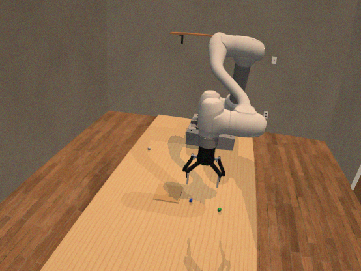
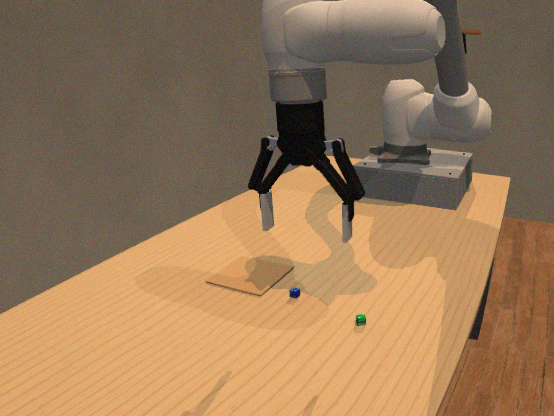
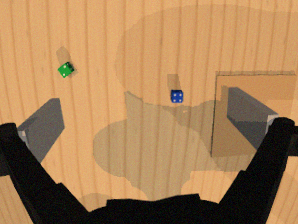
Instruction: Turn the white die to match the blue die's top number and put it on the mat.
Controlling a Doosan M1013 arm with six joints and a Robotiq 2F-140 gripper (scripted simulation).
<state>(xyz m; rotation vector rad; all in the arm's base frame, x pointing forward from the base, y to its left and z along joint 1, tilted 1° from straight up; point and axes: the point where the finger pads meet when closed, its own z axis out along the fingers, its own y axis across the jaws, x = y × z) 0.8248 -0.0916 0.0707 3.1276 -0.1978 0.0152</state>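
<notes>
Now: hand 57 cm past the white die, 33 cm to the left of it and 16 cm above it. Also, from my hand: tan mat: 10 cm behind, 17 cm to the right, 16 cm below; green die: 3 cm ahead, 11 cm to the left, 16 cm below; blue die: 4 cm behind, 4 cm to the right, 16 cm below.
</notes>
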